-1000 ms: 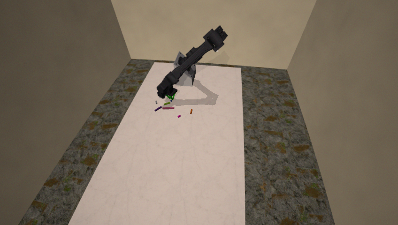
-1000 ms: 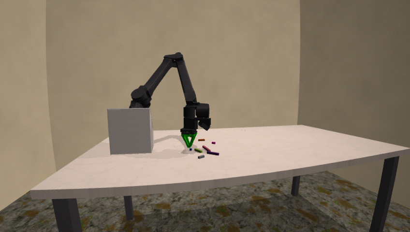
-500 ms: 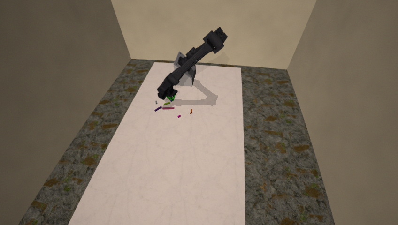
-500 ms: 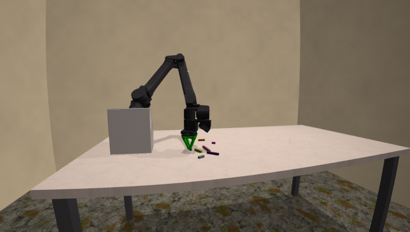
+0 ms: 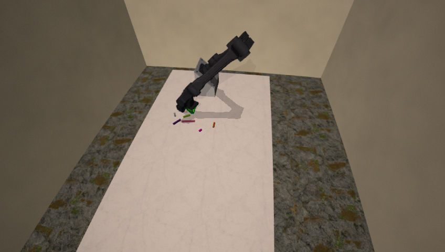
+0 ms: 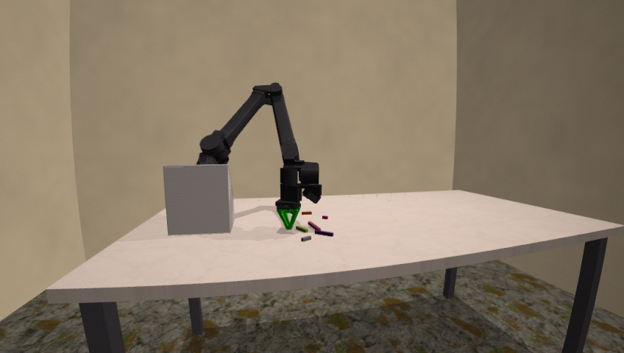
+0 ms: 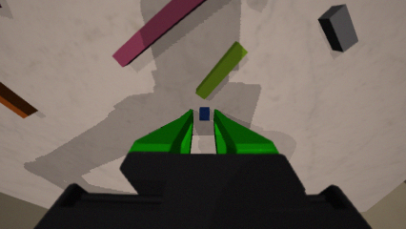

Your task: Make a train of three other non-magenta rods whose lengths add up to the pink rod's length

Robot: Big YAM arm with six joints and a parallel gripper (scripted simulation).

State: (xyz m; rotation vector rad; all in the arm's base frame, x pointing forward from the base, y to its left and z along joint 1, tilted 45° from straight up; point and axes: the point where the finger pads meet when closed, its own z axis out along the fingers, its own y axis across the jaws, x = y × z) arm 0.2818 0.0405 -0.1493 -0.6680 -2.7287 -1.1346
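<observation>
Right now my hand is right at the blue rod. Also, from my hand: pink rod (80 mm ahead, 10 mm to the right); then grey rod (30 mm ahead, 120 mm to the right); then lime rod (40 mm ahead, 30 mm to the right).
</observation>
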